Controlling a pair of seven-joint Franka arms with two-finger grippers.
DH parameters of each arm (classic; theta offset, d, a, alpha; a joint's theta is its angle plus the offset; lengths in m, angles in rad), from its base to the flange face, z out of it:
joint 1: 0 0.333 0 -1.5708
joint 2: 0 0 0 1.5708
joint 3: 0 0.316 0.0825 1.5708
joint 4: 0 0 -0.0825 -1.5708
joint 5: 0 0.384 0 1.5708
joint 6: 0 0 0.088 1.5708
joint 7: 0 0.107 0 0
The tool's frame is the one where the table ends.
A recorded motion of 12 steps. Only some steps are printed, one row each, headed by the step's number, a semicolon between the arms.
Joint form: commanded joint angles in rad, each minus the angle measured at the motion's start. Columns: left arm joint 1, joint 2, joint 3, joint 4, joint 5, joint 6, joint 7; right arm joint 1, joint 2, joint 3, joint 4, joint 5, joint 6, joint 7.
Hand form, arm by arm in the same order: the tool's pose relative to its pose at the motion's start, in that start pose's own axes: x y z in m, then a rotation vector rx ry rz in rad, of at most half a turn. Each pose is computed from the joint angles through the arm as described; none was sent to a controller.
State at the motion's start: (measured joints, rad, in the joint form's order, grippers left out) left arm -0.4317 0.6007 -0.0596 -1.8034 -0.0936 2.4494 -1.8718; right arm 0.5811 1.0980 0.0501 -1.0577 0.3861 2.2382 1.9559
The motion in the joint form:
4: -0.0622 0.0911 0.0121 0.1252 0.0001 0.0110 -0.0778; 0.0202 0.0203 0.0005 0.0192 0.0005 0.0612 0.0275
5: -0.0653 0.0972 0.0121 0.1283 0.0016 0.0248 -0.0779; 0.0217 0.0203 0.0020 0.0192 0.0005 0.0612 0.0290
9: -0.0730 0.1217 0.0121 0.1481 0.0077 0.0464 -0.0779; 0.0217 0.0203 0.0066 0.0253 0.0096 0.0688 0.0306
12: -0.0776 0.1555 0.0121 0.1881 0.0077 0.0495 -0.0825; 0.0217 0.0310 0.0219 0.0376 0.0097 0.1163 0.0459
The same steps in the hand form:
4: -0.0412 0.0151 0.0127 -0.0371 -0.0154 -0.0262; -0.0124 0.0017 0.0064 0.0480 -0.0226 0.0101
5: -0.0434 0.0157 0.0145 -0.0472 -0.0185 -0.0224; -0.0138 0.0029 0.0070 0.0465 -0.0236 0.0097
9: -0.0493 0.0182 0.0217 -0.0633 -0.0218 -0.0112; -0.0177 0.0026 0.0043 0.0522 -0.0399 0.0142
12: -0.0546 0.0245 0.0286 -0.0708 -0.0270 -0.0120; -0.0247 0.0015 0.0043 0.0863 -0.0715 0.0264

